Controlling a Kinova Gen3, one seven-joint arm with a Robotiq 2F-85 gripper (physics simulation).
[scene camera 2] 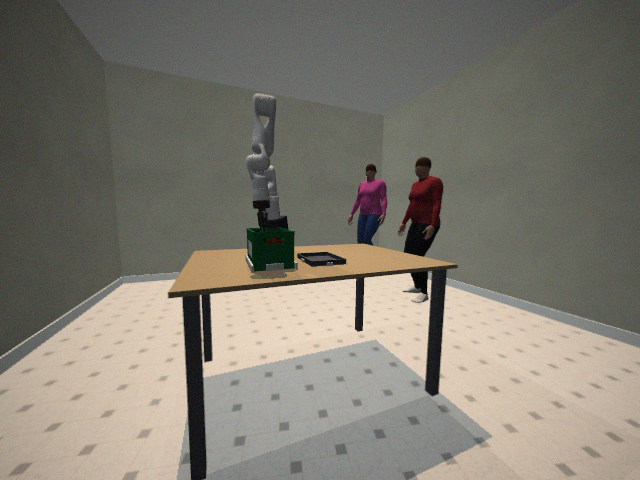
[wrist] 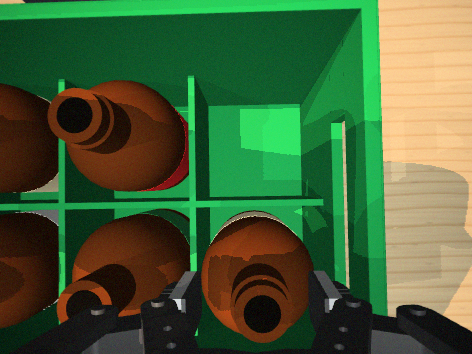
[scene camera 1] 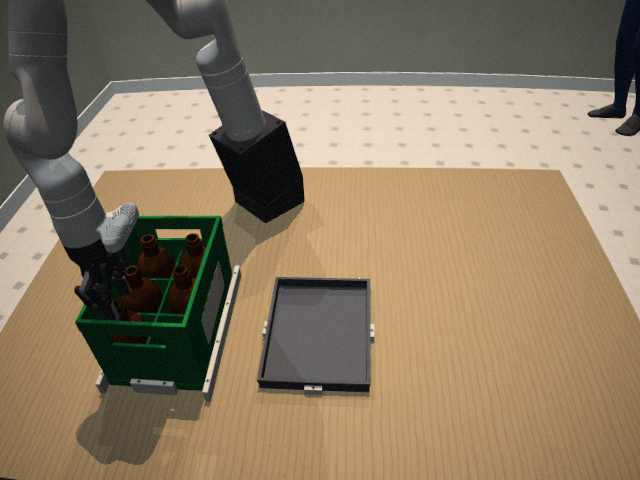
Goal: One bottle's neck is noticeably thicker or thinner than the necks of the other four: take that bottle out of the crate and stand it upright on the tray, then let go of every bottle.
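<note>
The green crate holds five brown bottles upright. My gripper points down into it, partly open. In the wrist view its fingers stand on both sides of the corner bottle, gripping nothing. Beside it are a middle bottle and, diagonally, another middle bottle. Two more bottles stand at the far end, a left one and a right one. I cannot tell which neck differs. The dark tray bears no bottle.
An empty compartment lies beside the corner bottle. Pale rails edge the crate on the wooden table. The black arm base stands behind. Two people, one in pink and one in red, stand beyond the table.
</note>
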